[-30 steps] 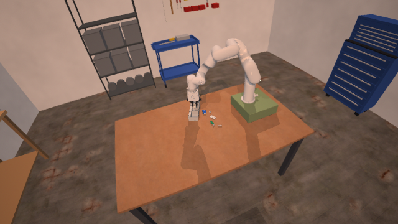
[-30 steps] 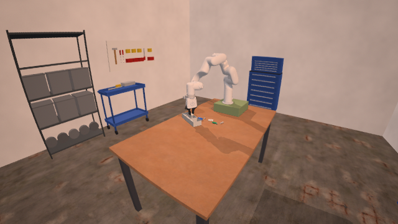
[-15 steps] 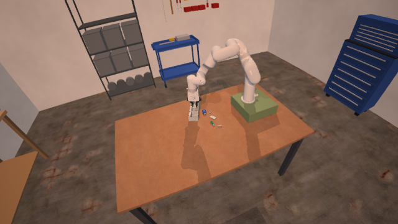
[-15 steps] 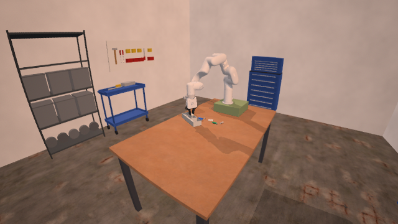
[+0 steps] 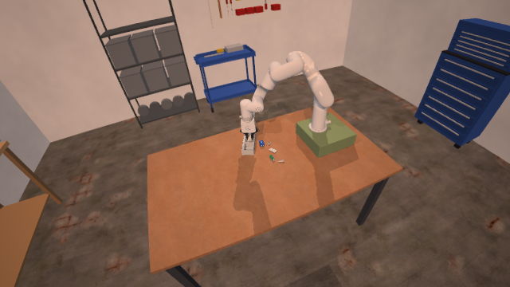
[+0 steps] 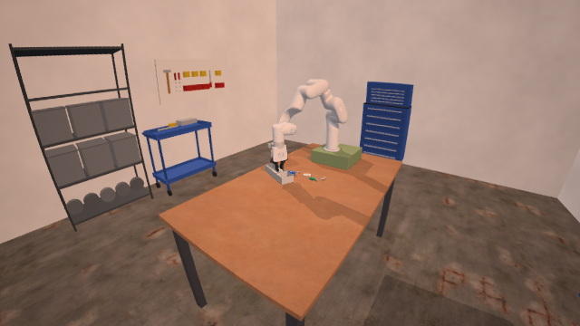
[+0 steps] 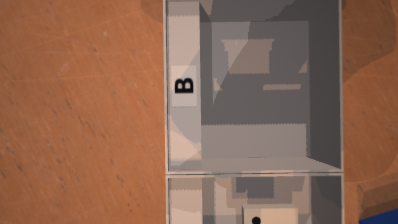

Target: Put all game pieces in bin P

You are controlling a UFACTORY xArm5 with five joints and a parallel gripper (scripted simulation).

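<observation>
My gripper is now 1 cm short of the bin marked P and 4 cm above it. Also, from my hand: hex nut 12 cm behind, 7 cm to the left, 6 cm below; blue block battery 7 cm behind, 6 cm to the left, 5 cm below; cream domino 2 cm below.
</observation>
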